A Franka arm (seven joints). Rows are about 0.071 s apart.
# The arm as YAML. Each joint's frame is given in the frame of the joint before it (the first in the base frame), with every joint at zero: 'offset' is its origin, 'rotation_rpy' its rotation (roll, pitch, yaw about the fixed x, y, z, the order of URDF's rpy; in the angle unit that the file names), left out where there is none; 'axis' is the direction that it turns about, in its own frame. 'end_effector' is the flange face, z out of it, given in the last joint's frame.
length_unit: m
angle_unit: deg
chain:
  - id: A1
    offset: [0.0, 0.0, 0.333]
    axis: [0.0, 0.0, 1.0]
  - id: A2
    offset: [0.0, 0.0, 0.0]
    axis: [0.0, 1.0, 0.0]
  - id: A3
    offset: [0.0, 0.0, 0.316]
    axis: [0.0, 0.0, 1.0]
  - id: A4
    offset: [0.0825, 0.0, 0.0]
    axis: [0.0, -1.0, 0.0]
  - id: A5
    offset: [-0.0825, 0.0, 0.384]
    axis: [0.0, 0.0, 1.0]
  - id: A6
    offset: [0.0, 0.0, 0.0]
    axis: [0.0, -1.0, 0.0]
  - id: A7
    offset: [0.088, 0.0, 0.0]
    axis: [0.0, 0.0, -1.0]
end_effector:
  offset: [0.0, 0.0, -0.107]
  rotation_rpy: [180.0, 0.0, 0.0]
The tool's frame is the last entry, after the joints.
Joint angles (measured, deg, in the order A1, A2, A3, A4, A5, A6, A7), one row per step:
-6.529 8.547 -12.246 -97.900 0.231 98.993 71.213
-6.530 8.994 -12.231 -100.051 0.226 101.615 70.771
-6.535 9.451 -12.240 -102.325 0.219 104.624 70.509
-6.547 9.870 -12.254 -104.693 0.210 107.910 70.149
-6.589 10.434 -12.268 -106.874 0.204 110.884 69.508
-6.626 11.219 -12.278 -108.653 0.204 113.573 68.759
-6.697 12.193 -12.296 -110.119 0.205 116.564 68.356
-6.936 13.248 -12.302 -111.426 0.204 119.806 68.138
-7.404 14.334 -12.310 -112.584 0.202 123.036 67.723
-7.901 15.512 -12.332 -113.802 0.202 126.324 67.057
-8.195 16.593 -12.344 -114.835 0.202 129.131 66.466
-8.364 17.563 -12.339 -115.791 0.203 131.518 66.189
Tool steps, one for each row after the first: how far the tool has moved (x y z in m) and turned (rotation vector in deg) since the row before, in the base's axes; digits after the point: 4 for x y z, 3 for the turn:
0.0006 -0.0003 -0.0186 -0.048 -0.006 0.459
0.0001 -0.0005 -0.0191 -0.161 -0.242 0.262
-0.0006 -0.0005 -0.0190 -0.217 -0.451 0.356
-0.0013 -0.0005 -0.0192 -0.127 -0.189 0.604
-0.0008 -0.0005 -0.0184 -0.123 -0.080 0.725
0.0003 -0.0012 -0.0173 -0.340 -0.472 0.368
0.0003 -0.0030 -0.0164 -0.485 -0.777 0.054
-0.0004 -0.0053 -0.0154 -0.518 -0.866 0.035
-0.0014 -0.0055 -0.0165 -0.502 -0.757 0.250
-0.0013 -0.0032 -0.0146 -0.428 -0.569 0.381
-0.0016 -0.0016 -0.0134 -0.341 -0.367 0.195

